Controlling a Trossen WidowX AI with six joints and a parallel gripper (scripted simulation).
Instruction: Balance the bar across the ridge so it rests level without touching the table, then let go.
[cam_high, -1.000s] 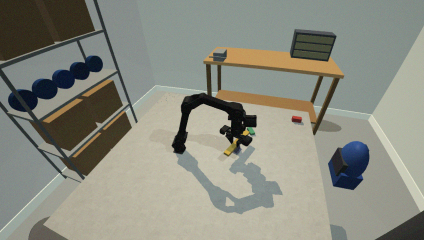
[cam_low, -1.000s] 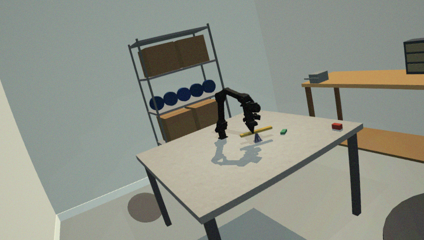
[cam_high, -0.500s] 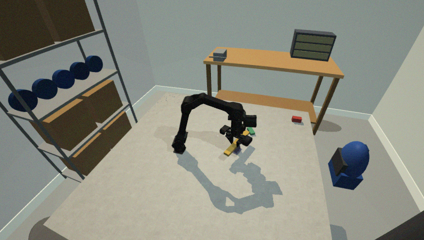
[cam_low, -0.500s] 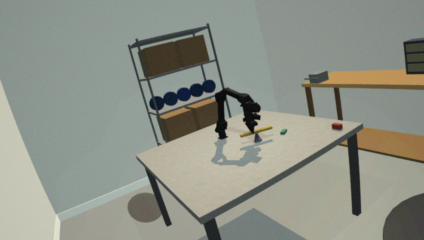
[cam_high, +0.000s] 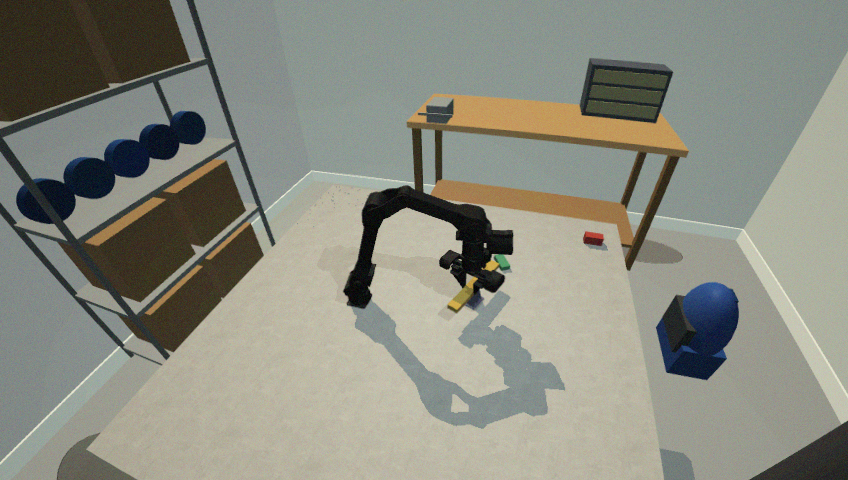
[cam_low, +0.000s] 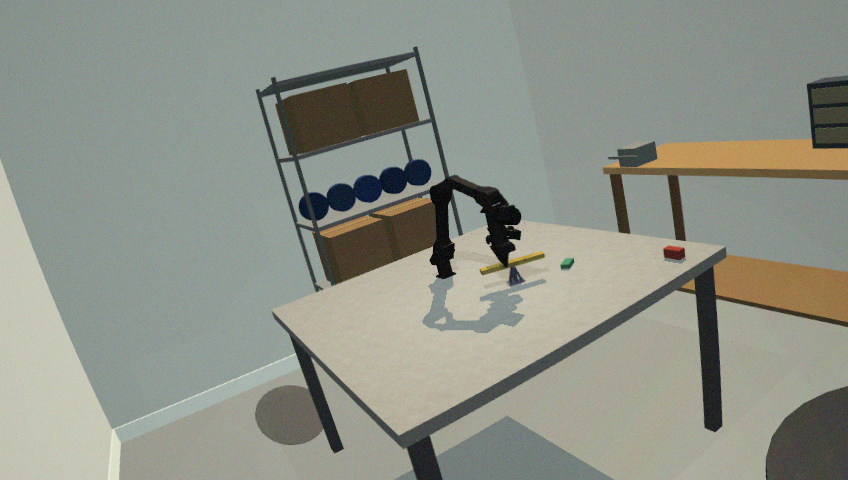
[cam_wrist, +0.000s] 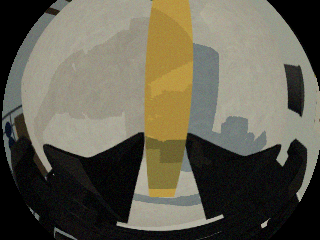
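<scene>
Right now the yellow bar is 3 cm to the left of my gripper tip and 1 cm ahead of it. From my gripper tip the other things lie so: green block: 22 cm to the left, 8 cm ahead, 6 cm below; then red block: 44 cm to the left, 40 cm ahead, 6 cm below.
</scene>
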